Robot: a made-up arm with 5 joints.
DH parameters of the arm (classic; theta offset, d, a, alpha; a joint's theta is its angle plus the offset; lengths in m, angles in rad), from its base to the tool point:
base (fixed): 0 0 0 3.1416
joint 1: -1.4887 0 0.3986 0
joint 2: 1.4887 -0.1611 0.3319 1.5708
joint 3: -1.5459 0 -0.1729 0
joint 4: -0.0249 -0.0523 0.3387 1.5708
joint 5: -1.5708 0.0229 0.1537 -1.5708
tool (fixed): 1.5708 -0.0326 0 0
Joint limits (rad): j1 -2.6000..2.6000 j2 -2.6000..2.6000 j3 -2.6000..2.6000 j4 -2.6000..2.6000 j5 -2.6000..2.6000
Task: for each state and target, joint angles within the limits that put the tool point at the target. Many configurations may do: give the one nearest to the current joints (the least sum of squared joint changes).
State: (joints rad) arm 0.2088 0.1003 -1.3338 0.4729 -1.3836
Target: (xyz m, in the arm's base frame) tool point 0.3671 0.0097 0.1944
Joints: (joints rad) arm 0.5452 0.4125 -1.3191 0.3255 -1.2411
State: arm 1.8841 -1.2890 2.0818 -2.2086 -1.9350
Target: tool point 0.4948 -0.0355 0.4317
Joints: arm 1.6179 -1.3476 1.9848 -2.2793 -2.0046
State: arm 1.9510 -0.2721 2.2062 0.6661 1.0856
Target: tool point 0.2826 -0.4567 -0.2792
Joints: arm 1.9090 -0.4158 1.7264 1.2028 1.4454
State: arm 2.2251 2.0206 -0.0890 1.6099 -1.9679
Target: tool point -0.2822 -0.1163 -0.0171
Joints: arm 2.2190 1.2983 -0.1199 1.8089 -2.2884
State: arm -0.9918 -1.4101 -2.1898 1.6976 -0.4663
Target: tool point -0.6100 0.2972 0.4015
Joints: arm -1.4277 -1.5303 -2.3888 1.4536 -0.5686
